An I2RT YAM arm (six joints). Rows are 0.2 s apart.
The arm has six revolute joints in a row. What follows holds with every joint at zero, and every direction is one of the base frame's. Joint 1 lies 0.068 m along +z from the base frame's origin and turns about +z. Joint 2 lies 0.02 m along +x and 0.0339 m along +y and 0.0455 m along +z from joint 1 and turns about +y. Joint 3 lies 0.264 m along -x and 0.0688 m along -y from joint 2 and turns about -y. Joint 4 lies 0.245 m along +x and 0.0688 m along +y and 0.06 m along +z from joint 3 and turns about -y. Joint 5 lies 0.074 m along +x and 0.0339 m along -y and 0.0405 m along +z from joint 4 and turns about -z. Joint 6 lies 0.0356 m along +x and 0.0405 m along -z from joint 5 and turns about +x. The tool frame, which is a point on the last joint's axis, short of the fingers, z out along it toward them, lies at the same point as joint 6; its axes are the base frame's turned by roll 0, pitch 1.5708 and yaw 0 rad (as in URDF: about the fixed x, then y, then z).
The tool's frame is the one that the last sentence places.
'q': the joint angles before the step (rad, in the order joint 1, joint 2, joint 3, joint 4, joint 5, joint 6). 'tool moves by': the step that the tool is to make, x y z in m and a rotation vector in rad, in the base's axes. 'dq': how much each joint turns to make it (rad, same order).
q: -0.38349 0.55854 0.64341 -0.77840 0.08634 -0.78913
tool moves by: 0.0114 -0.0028 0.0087 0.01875 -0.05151 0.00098
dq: 0.00807 0.04941 0.02675 0.06099 -0.01725 0.03303
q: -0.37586 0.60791 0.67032 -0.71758 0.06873 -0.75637
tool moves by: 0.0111 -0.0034 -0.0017 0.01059 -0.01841 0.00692
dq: 0.00315 0.04589 -0.00589 0.06436 -0.01303 0.01096
